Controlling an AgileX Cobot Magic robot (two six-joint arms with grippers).
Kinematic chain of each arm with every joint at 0, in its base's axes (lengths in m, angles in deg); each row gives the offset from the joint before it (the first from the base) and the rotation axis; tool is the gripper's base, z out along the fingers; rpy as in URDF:
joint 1: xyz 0 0 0.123 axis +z
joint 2: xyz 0 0 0 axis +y
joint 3: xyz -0.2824 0 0.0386 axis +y
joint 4: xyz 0.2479 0 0.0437 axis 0.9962 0 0.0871
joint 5: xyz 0 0 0 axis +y
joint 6: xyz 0.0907 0 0.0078 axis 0.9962 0 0.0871
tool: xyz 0 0 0 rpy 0 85 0
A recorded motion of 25 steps. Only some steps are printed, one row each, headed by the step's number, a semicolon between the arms.
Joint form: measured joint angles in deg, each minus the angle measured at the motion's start. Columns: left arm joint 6, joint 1, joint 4, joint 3, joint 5, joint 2; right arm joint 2, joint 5, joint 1, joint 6, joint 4, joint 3.
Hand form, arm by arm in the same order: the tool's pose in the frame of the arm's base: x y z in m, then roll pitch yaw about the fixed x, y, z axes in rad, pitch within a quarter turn. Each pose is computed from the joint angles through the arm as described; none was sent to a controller.
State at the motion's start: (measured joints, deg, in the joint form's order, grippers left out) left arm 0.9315 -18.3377 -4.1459 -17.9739 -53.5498 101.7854; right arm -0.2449 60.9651 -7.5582 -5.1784 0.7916 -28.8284
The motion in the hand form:
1: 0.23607 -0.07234 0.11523 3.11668 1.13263 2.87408; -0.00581 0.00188 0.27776 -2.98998 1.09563 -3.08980
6: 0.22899 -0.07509 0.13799 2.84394 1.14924 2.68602; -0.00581 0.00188 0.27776 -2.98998 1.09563 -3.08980
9: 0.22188 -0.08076 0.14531 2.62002 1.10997 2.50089; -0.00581 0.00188 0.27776 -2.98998 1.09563 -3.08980
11: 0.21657 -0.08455 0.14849 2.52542 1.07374 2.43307; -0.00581 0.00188 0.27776 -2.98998 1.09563 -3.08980
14: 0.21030 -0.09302 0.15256 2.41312 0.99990 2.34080; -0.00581 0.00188 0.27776 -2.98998 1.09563 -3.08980
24: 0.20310 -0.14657 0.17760 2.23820 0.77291 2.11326; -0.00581 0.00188 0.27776 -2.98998 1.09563 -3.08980
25: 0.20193 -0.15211 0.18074 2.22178 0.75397 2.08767; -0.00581 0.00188 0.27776 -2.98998 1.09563 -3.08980
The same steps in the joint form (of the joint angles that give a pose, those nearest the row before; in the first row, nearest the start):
1: 1.09 -0.34 -1.49 0.04 1.20 -1.46; 0.00 0.00 0.00 0.00 0.00 0.00
6: 13.73 -5.37 -15.94 0.11 5.19 -8.47; 0.00 0.00 0.00 0.00 0.00 0.00
9: 25.05 -10.11 -26.87 0.11 5.80 -10.93; 0.00 0.00 0.00 0.00 0.00 0.00
11: 31.97 -13.35 -34.31 0.05 5.87 -12.17; 0.00 0.00 0.00 0.00 0.00 0.00
14: 42.95 -18.20 -44.78 -0.85 6.15 -13.42; 0.00 0.00 0.00 0.00 0.00 0.00
24: 78.04 -32.58 -72.58 -10.96 6.05 -14.26; 0.00 0.00 0.00 0.00 0.00 0.00
25: 80.96 -33.83 -74.39 -11.99 5.57 -14.26; 0.00 0.00 0.00 0.00 0.00 0.00

